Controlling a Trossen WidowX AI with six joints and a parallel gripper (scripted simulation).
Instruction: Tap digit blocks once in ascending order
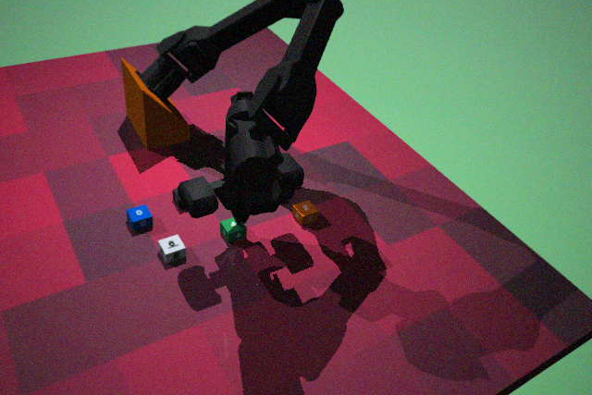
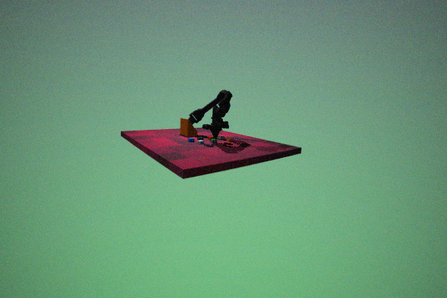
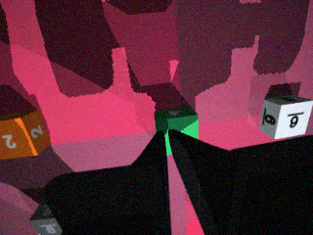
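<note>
The green block 4 is 1 cm to the right of my gripper tip and 1 cm below it. Round my gripper tip: red block 1: 10 cm behind, 4 cm to the left, 1 cm below; white block: 1 cm behind, 11 cm to the right, 1 cm below; orange block 2: 2 cm ahead, 12 cm to the left, 1 cm below.
</note>
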